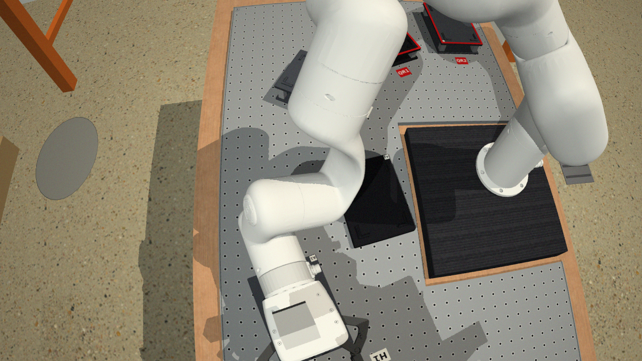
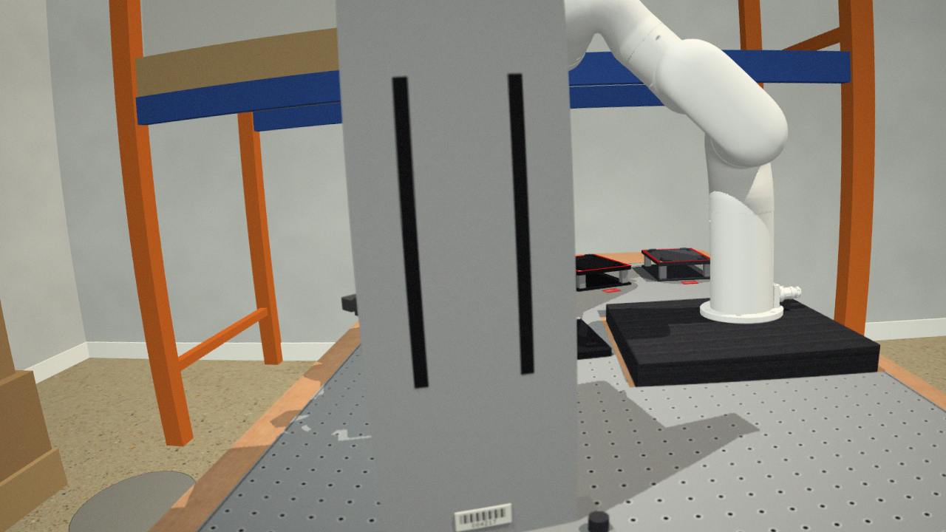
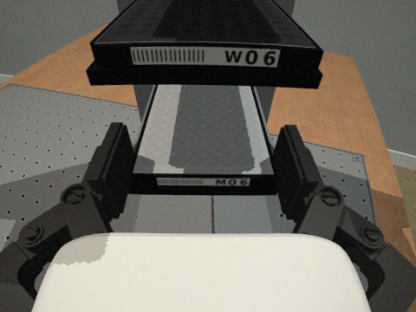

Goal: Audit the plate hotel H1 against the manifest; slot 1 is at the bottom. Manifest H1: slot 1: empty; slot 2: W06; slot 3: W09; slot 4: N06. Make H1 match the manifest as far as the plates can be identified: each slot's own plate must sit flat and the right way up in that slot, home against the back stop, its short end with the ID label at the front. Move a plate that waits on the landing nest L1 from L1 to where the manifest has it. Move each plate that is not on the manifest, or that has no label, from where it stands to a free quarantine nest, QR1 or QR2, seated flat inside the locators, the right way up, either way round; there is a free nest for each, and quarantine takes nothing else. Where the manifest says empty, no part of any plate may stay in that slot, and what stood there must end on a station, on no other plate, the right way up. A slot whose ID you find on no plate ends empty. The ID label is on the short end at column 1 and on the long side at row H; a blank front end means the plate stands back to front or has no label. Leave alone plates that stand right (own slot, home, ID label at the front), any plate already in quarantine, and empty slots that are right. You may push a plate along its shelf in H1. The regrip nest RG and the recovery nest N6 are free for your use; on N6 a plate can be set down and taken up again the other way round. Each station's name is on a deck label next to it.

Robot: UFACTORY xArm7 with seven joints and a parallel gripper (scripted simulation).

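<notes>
Right now my hand is 50 mm to the right of the white well plate, 20 mm above it and 10 mm past it. From my hand the other things lie so: H1 deck label: 140 mm below, 100 mm behind, 20 mm to the right; then plate hotel H1: 130 mm to the left, 60 mm above, 30 mm behind; then regrip nest RG: 120 mm to the right, 80 mm below, 20 mm ahead.
</notes>
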